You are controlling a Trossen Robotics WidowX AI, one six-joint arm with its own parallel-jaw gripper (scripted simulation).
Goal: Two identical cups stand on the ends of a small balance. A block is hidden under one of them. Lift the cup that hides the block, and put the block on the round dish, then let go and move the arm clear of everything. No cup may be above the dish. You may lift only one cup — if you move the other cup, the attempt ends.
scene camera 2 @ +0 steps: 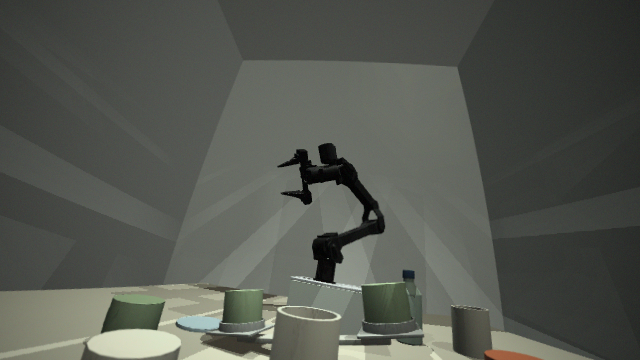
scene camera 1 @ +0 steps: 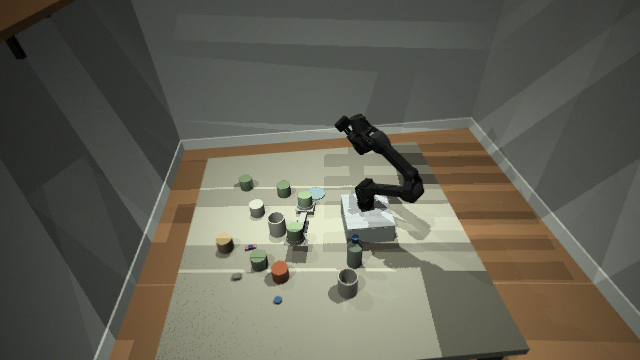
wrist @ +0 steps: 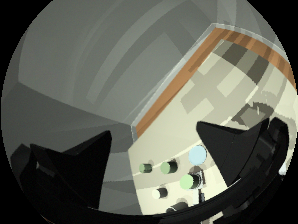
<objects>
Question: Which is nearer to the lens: the bottle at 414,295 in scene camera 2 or the green cup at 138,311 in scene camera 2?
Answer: The green cup.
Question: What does my gripper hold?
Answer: Nothing.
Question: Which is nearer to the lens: the green cup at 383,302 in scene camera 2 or the bottle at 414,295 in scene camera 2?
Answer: The green cup.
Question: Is my gripper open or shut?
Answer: Open.
</objects>
